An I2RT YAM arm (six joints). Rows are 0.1 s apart.
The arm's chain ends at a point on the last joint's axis. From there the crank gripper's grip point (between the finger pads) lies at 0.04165 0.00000 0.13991 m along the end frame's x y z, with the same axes.
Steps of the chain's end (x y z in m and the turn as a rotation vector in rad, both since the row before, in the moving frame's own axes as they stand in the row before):
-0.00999 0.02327 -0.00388 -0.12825 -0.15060 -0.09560
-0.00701 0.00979 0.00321 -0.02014 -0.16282 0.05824
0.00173 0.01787 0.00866 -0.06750 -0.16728 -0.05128
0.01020 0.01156 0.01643 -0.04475 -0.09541 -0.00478
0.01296 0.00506 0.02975 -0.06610 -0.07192 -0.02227
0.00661 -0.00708 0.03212 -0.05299 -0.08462 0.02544
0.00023 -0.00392 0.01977 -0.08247 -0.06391 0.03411
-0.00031 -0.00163 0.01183 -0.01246 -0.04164 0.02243
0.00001 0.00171 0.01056 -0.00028 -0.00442 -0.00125
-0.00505 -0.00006 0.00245 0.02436 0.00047 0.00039
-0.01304 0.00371 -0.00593 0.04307 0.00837 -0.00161
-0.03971 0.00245 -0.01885 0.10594 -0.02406 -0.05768
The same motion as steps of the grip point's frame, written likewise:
-0.03070 0.03852 -0.00013 -0.12825 -0.15060 -0.09560
-0.03038 0.01441 0.00805 -0.02014 -0.16282 0.05824
-0.02193 0.02597 0.01339 -0.06750 -0.16728 -0.05128
-0.00330 0.01773 0.01962 -0.04475 -0.09541 -0.00478
0.00290 0.01358 0.03210 -0.06610 -0.07192 -0.02227
-0.00546 0.00132 0.03491 -0.05299 -0.08462 0.02544
-0.00900 0.00897 0.02161 -0.08247 -0.06391 0.03411
-0.00620 0.00099 0.01343 -0.01246 -0.04164 0.02243
-0.00061 0.00170 0.01074 -0.00028 -0.00442 -0.00125
-0.00498 -0.00345 0.00239 0.02436 0.00047 0.00039
-0.01188 -0.00237 -0.00641 0.04307 0.00837 -0.00161
-0.04358 -0.01469 -0.01880 0.10594 -0.02406 -0.05768

